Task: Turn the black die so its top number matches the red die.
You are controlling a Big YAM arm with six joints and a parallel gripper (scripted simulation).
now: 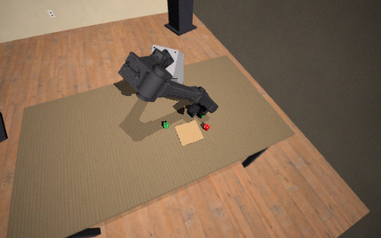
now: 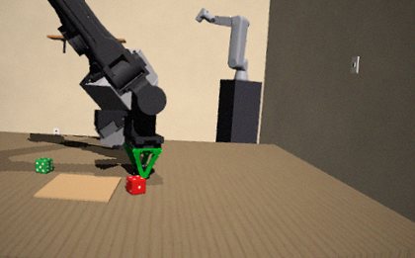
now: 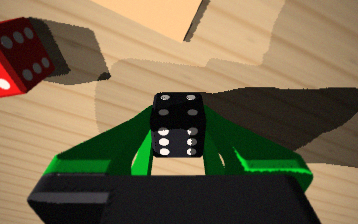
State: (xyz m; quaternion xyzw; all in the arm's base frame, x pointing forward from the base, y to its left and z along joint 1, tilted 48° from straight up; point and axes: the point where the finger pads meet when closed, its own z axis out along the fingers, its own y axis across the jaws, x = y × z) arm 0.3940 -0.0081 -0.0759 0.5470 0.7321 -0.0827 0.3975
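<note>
The tan mat lies 140 mm to the right of my hand, 50 mm ahead of it and 10 mm below it. Also, from my hand: red die: 90 mm ahead, 30 mm to the right; black die: right at my hand; green die: 220 mm to the right, 80 mm behind.
</note>
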